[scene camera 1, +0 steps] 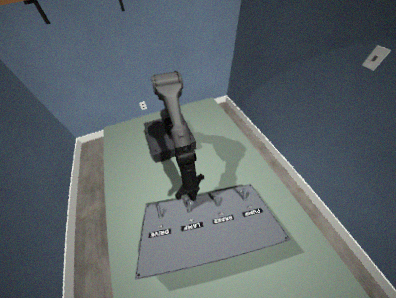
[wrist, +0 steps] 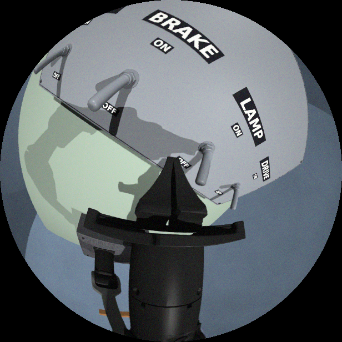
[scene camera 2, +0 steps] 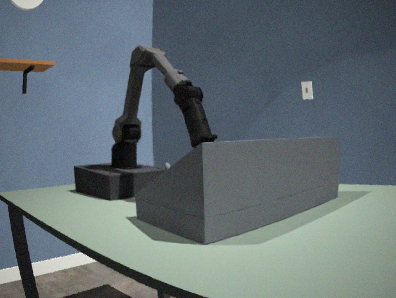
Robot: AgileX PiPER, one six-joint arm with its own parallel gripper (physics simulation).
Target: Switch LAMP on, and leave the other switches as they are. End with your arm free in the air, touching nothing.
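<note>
The LAMP switch is a grey toggle lever [scene camera 1: 189,205] [wrist: 204,166] that leans toward its OFF label at the panel's lower edge. The LAMP label [scene camera 1: 192,226] [wrist: 251,116] is on the grey sloped panel [scene camera 1: 200,252] [scene camera 2: 270,175] [wrist: 200,90]. My gripper [scene camera 1: 192,196] [wrist: 171,162] is shut, with nothing seen between its fingers. In the wrist view its tips are just left of the LAMP lever, over the lower edge and partly covering the OFF label. Contact cannot be told. In scene camera 2 the panel box hides the fingertips.
The DRIVE lever [scene camera 1: 161,210] [wrist: 234,196] is on one side of LAMP. The BRAKE lever [scene camera 1: 217,200] [wrist: 112,91] is on the other, with the PUMP lever [scene camera 1: 243,194] [wrist: 52,59] beyond it. All three lean toward OFF. The panel box stands on a green table [scene camera 1: 130,175] [scene camera 2: 50,202].
</note>
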